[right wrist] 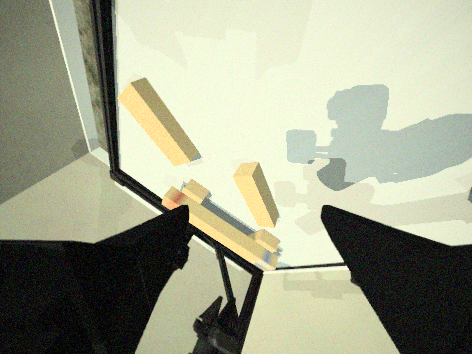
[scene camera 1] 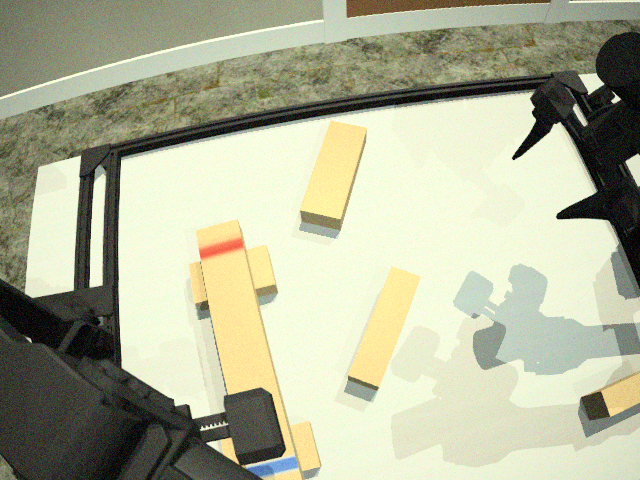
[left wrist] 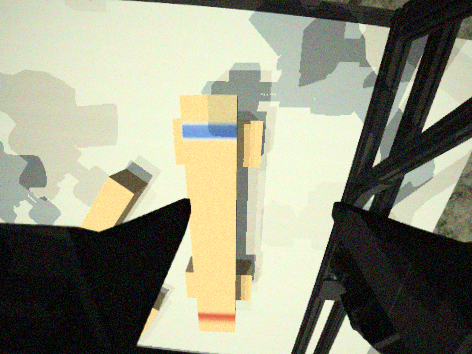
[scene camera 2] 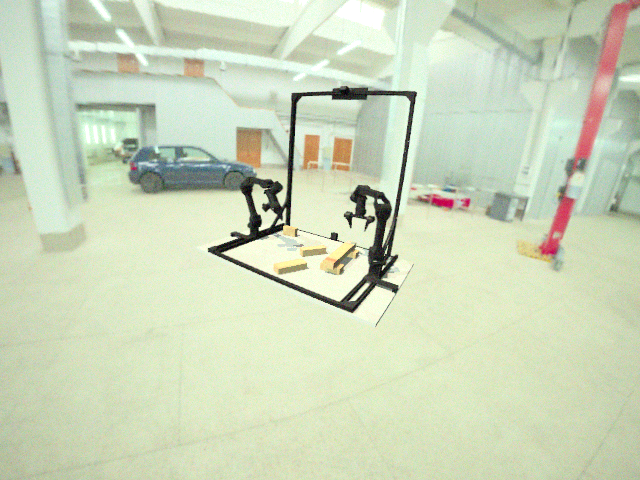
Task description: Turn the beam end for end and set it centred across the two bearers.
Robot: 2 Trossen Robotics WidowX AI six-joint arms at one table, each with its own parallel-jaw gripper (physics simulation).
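Pixels of known places: left gripper, fingertip midpoint: (right wrist: 227, 296) (left wrist: 261, 206) (scene camera 2: 357, 230); right gripper, fingertip midpoint: (right wrist: 254, 211) (scene camera 1: 535, 187) (scene camera 2: 281, 220); left arm's base, origin of the base link: (right wrist: 189, 228) (scene camera 1: 94, 347) (left wrist: 349, 259) (scene camera 2: 374, 274); right arm's base, origin of the base link: (scene camera 2: 254, 235).
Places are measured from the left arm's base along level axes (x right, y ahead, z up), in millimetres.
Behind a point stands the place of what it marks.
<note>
The long tan beam (scene camera 1: 240, 320) {x 11, y 246, z 57 mm} (scene camera 2: 338, 256) {x -36, y 217, z 57 mm} (left wrist: 212, 215) {x 99, y 248, z 57 mm} (right wrist: 220, 227) {x 42, y 275, z 43 mm} lies across two short bearers. In scene camera 1 its red stripe is at the upper end, beyond one bearer (scene camera 1: 262, 271) {x -68, y 281, z 19 mm} (right wrist: 196, 191) {x -75, y 294, z 7 mm}; its blue stripe is at the lower end, level with the other bearer (scene camera 1: 306, 446) {x 186, y 301, z 19 mm} (left wrist: 254, 145) {x 191, y 201, z 19 mm} (right wrist: 267, 240) {x 177, y 311, z 7 mm}. My left gripper (scene camera 2: 358, 226) {x 174, y 204, z 167 mm} (left wrist: 261, 206) {x 174, y 204, z 167 mm} is open and empty above the beam; its fingertips are hidden in scene camera 1. My right gripper (scene camera 1: 536, 187) {x -40, y 633, z 184 mm} (right wrist: 254, 211) {x -40, y 633, z 184 mm} is open and empty, raised at the right side of scene camera 1, away from the beam.
Loose tan blocks lie beside the beam: a wide one (scene camera 1: 333, 175) {x -206, y 410, z 19 mm} (scene camera 2: 290, 266) {x -248, y 397, z 16 mm} (right wrist: 157, 122) {x -222, y 444, z 19 mm}, a narrower one (scene camera 1: 385, 328) {x 49, y 433, z 25 mm} (scene camera 2: 313, 251) {x 25, y 422, z 8 mm} (left wrist: 107, 200) {x 86, y 415, z 25 mm} (right wrist: 256, 195) {x 27, y 462, z 25 mm}, and another (scene camera 1: 615, 397) {x 227, y 726, z 44 mm} (scene camera 2: 290, 230) {x 208, y 745, z 25 mm} at the right edge of scene camera 1. A black frame (scene camera 1: 330, 105) {x -365, y 436, z 1 mm} borders the table.
</note>
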